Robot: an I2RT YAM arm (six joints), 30 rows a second.
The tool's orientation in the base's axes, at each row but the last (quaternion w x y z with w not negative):
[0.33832, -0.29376, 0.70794, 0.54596]
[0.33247, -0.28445, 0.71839, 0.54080]
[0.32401, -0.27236, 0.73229, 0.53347]
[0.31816, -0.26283, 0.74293, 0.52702]
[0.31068, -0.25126, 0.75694, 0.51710]
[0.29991, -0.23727, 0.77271, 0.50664]
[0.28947, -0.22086, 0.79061, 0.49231]
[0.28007, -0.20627, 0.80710, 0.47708]
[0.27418, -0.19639, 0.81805, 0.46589]
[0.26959, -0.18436, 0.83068, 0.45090]
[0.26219, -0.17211, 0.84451, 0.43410]
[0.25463, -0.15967, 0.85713, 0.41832]
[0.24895, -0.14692, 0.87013, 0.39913]
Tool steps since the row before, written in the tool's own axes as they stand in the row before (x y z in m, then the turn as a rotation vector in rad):
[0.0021, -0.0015, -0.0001, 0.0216, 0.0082, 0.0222]
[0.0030, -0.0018, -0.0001, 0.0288, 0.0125, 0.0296]
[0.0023, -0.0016, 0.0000, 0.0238, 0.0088, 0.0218]
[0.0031, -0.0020, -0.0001, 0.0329, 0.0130, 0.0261]
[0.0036, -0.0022, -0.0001, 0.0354, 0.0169, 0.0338]
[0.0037, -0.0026, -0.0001, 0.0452, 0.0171, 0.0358]
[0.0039, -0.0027, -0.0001, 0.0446, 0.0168, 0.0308]
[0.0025, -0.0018, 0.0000, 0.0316, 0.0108, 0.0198]
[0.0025, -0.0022, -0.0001, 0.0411, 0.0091, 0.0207]
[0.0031, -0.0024, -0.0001, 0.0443, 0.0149, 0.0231]
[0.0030, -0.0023, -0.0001, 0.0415, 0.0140, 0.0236]
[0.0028, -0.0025, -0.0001, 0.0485, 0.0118, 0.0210]
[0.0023, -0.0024, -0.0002, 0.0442, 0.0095, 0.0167]
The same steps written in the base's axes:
[-0.0001, -0.0005, -0.0025, -0.0159, 0.0225, -0.0165]
[-0.0005, -0.0007, -0.0034, -0.0223, 0.0303, -0.0210]
[-0.0003, -0.0006, -0.0027, -0.0178, 0.0221, -0.0177]
[-0.0006, -0.0009, -0.0035, -0.0260, 0.0270, -0.0230]
[-0.0009, -0.0011, -0.0040, -0.0288, 0.0354, -0.0245]
[-0.0009, -0.0013, -0.0042, -0.0355, 0.0367, -0.0318]
[-0.0012, -0.0015, -0.0044, -0.0360, 0.0321, -0.0299]
[-0.0008, -0.0010, -0.0028, -0.0254, 0.0204, -0.0211]
[-0.0007, -0.0013, -0.0030, -0.0315, 0.0197, -0.0286]
[-0.0011, -0.0015, -0.0034, -0.0365, 0.0246, -0.0279]
[-0.0012, -0.0016, -0.0032, -0.0337, 0.0247, -0.0270]
[-0.0011, -0.0017, -0.0031, -0.0391, 0.0209, -0.0311]
[-0.0009, -0.0018, -0.0026, -0.0359, 0.0164, -0.0277]

